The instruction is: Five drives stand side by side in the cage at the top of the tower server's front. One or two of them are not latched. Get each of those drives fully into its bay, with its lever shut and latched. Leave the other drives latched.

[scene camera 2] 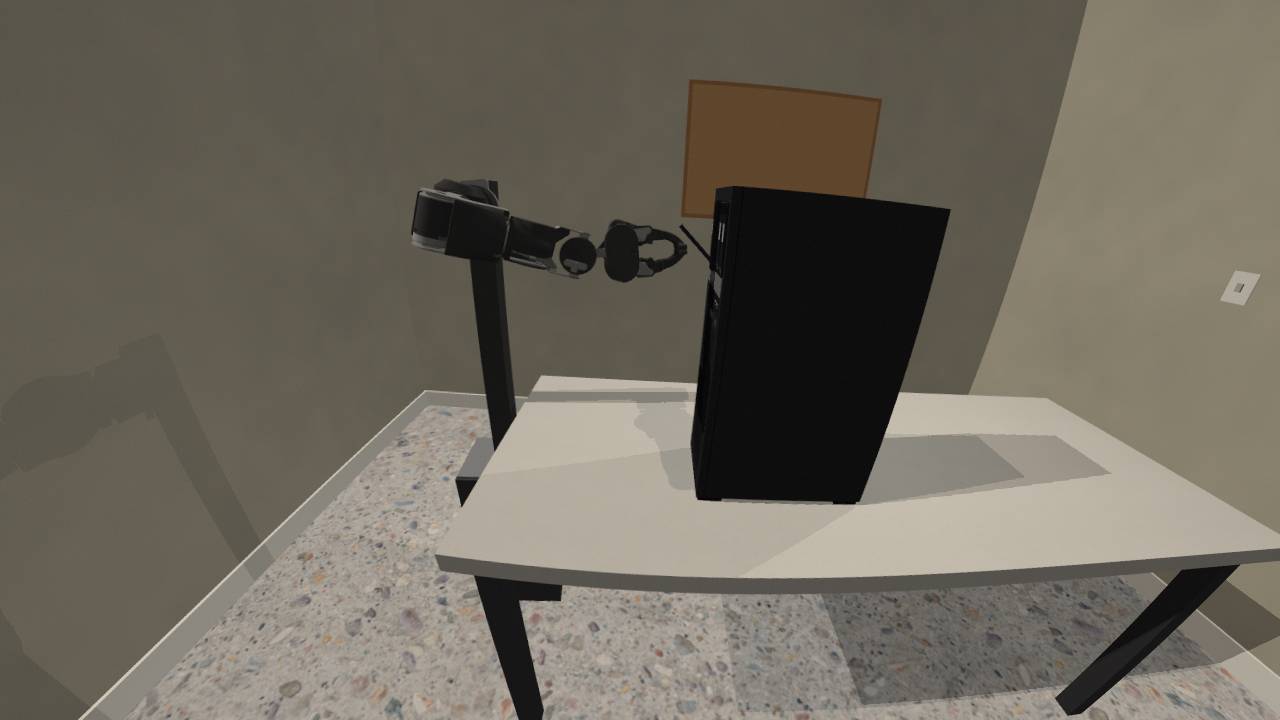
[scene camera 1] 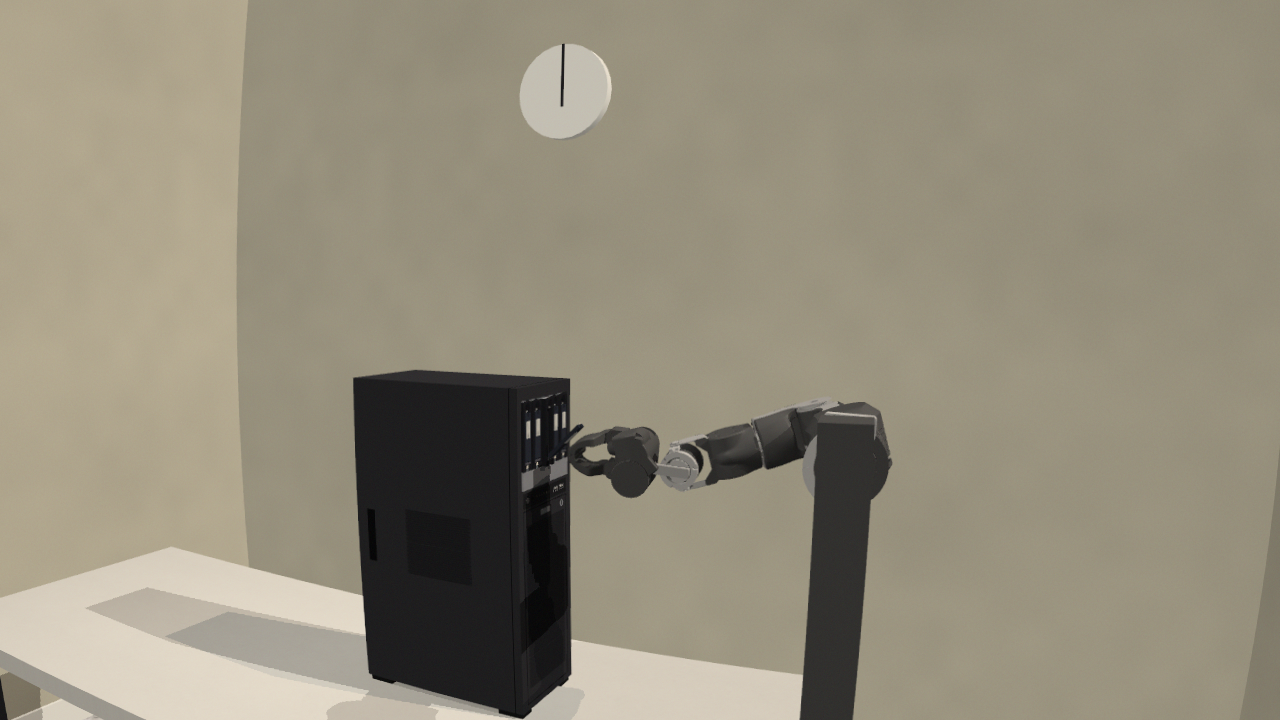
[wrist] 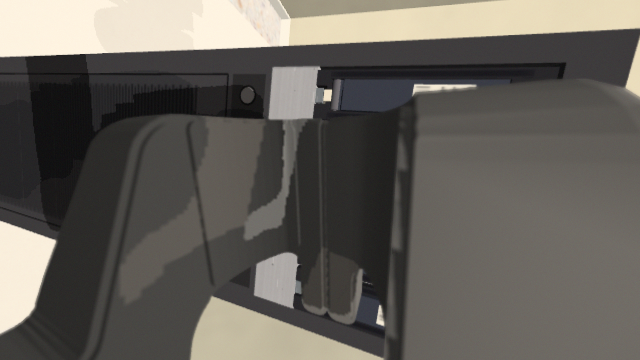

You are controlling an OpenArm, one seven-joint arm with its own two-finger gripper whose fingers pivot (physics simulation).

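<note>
The black tower server [scene camera 1: 438,537] [scene camera 2: 805,340] [wrist: 450,54] stands upright with its drive cage at the top of its front. The middle drive's lever [scene camera 1: 575,432] [scene camera 2: 693,241] is swung open and slants up and out of the front; my gripper hides it in the wrist view. An outer drive [wrist: 375,94] shows in its bay at the top of the wrist view. My gripper [scene camera 1: 573,456] [scene camera 2: 684,248] [wrist: 338,214] is shut with its fingertips together and nothing between them. It is right in front of the open lever; whether it touches the lever I cannot tell.
The tower stands on a white table [scene camera 1: 80,617] [scene camera 2: 581,501]. A pale metal strip [wrist: 292,92] runs along the cage's lower edge. The arm's dark post [scene camera 1: 836,573] [scene camera 2: 494,349] stands in front of the tower. A clock and a brown board hang on walls.
</note>
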